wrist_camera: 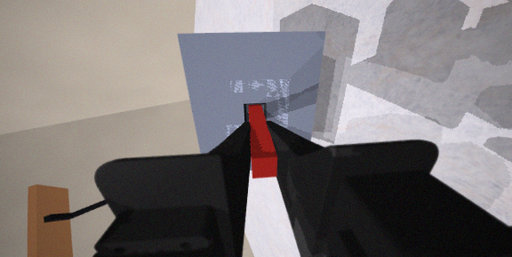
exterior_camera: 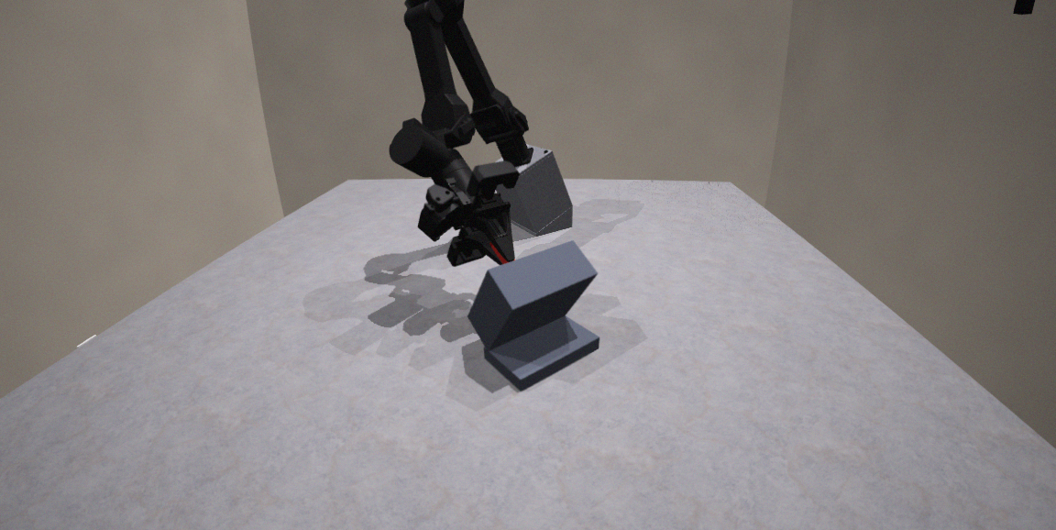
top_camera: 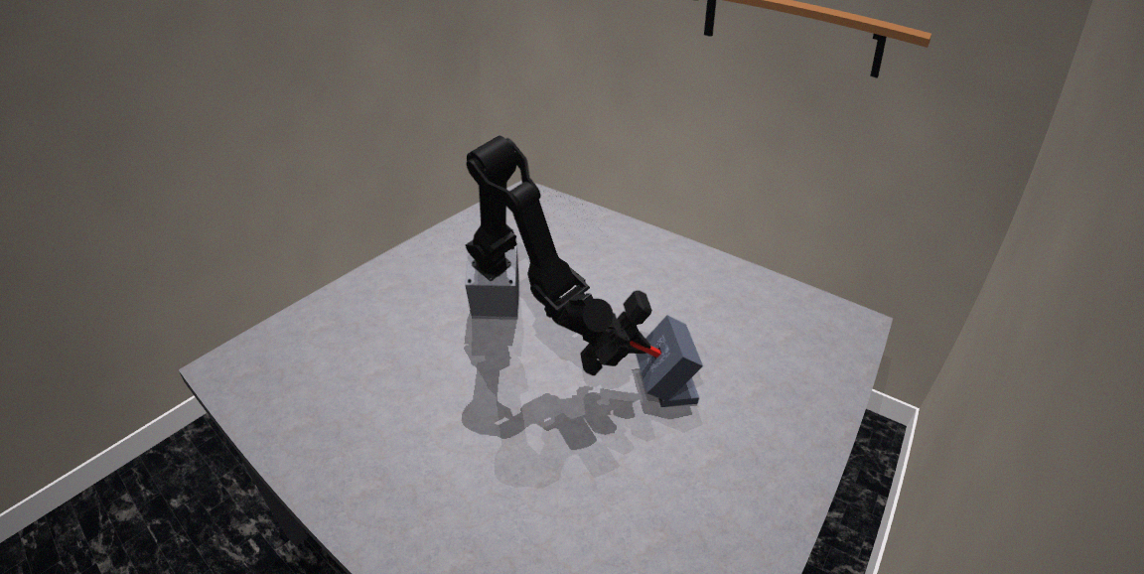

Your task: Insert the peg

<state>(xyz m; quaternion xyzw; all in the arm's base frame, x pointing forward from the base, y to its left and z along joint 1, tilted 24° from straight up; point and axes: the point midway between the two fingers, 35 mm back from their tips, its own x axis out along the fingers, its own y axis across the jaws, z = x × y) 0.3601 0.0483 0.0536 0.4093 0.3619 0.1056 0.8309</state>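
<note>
Right now the red square peg is 2 cm ahead of my hand, 2 cm to the left of it and 2 cm below it. Round my hand: flat foot plate 7 cm ahead, 7 cm to the left, 12 cm below.
</note>
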